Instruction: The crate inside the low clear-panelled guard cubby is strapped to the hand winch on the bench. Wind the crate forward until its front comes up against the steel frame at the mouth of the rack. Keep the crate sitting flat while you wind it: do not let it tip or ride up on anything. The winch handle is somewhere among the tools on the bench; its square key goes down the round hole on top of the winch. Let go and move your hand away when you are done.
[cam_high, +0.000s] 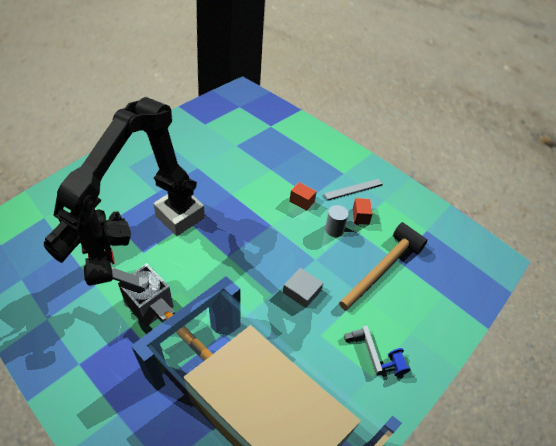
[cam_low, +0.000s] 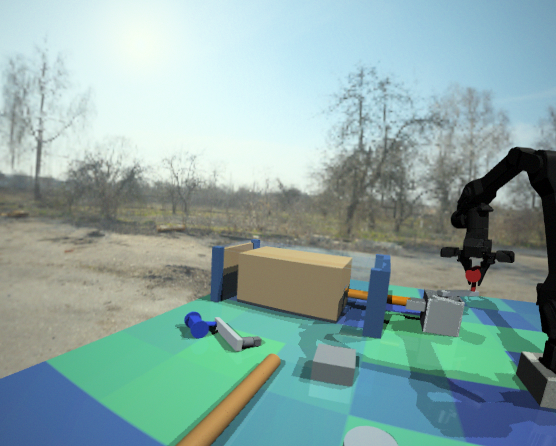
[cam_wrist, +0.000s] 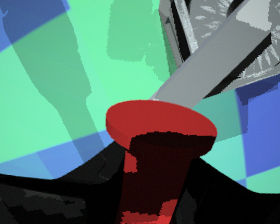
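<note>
The red knob is 2 cm above my gripper tip. The rest, counted from my gripper tip: grey winch: 8 cm ahead, 3 cm to the left, 8 cm below; red-knobbed crank: 4 cm ahead, 2 cm to the left, 1 cm below; blue frame: 25 cm ahead, 3 cm to the left, 1 cm below.
</note>
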